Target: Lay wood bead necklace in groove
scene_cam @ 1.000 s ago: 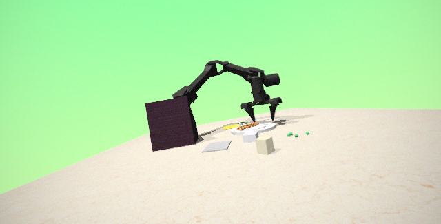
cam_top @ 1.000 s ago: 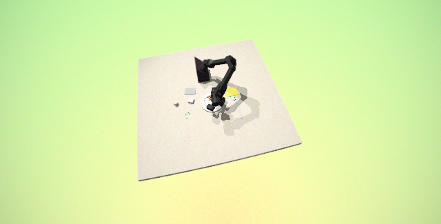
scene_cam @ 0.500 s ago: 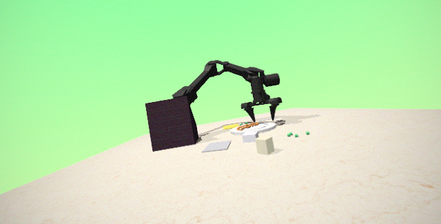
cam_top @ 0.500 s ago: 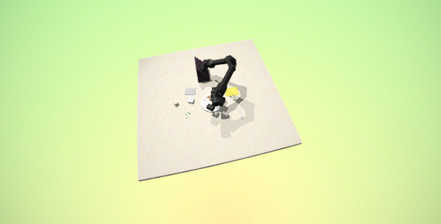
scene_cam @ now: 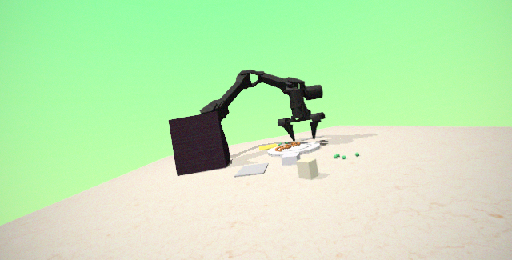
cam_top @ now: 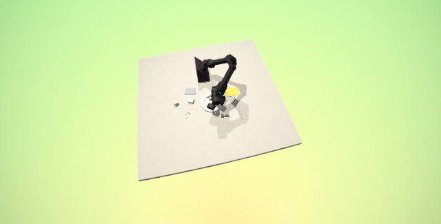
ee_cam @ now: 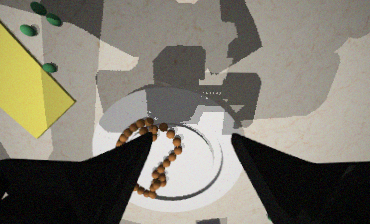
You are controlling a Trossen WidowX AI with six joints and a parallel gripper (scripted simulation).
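Right now the round white bead board is 5 cm behind my gripper tip, 3 cm to the right of it and 2 cm below it. Round my gripper tip: thin white strip 20 cm to the left, 10 cm ahead, 3 cm below; then yellow card 17 cm to the left, 14 cm behind, 3 cm below; then grey flat plate 21 cm to the right, 21 cm behind, 3 cm below.
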